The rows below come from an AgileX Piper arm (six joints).
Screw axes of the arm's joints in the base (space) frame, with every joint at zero. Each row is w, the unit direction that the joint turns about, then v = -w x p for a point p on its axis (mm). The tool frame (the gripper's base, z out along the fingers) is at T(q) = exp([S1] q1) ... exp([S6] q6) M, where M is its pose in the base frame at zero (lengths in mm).
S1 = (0, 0, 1, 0.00, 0.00, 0.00)
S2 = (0, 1, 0, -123.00, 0.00, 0.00)
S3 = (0, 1, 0, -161.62, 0.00, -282.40)
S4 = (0.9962, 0, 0.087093, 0.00, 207.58, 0.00)
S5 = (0, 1, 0, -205.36, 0.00, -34.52)
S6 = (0.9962, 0, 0.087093, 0.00, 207.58, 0.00)
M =
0.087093 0 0.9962 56.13
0 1 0 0.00
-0.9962 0 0.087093 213.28
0 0 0 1
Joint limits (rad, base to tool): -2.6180..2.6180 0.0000..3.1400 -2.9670..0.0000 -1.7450..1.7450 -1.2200..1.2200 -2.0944..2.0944
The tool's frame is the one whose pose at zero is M.
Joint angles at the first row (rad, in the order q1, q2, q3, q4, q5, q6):
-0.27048 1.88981 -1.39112 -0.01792 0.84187 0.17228
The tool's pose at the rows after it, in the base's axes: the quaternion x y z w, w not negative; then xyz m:
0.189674 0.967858 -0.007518 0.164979 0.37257 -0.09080 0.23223
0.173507 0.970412 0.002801 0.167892 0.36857 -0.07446 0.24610
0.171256 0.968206 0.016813 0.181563 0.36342 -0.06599 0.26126
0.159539 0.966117 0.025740 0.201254 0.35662 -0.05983 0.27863
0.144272 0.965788 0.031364 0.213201 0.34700 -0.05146 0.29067
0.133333 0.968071 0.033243 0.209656 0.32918 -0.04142 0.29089
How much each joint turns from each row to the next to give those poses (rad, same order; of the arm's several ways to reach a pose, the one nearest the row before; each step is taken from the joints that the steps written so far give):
0.03143 -0.05395 -0.00001 0.01792 0.03958 -0.02429
0.03631 -0.03916 0.00001 0.01774 0.03390 -0.00530
0.01375 -0.04171 0.00000 0.02973 0.01448 -0.00292
0.00841 -0.04808 0.00002 0.02334 0.00872 -0.02321
0.01567 -0.04993 0.01949 0.01340 0.00642 -0.01942
0.02115 -0.06475 0.07679 -0.00013 -0.00541 -0.00230

